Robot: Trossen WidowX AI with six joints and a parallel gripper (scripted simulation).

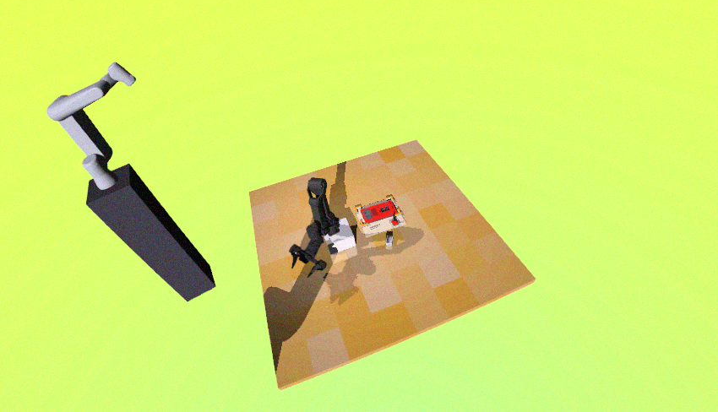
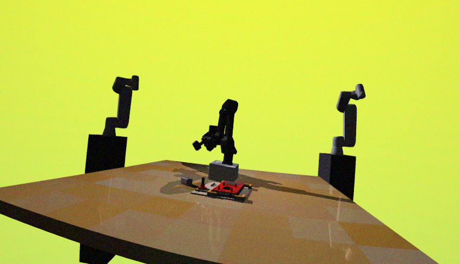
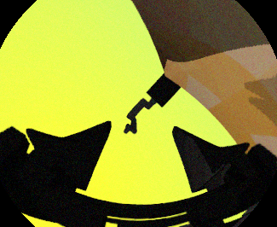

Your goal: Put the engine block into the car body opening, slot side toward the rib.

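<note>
The engine block is 51 cm ahead of my gripper tip, 20 cm below it and 3 cm to the left of it. Also, from my gripper tip: pale base plate 58 cm ahead, 23 cm to the left, 20 cm below; then black post 61 cm ahead, 18 cm below, 12 cm to the left.
</note>
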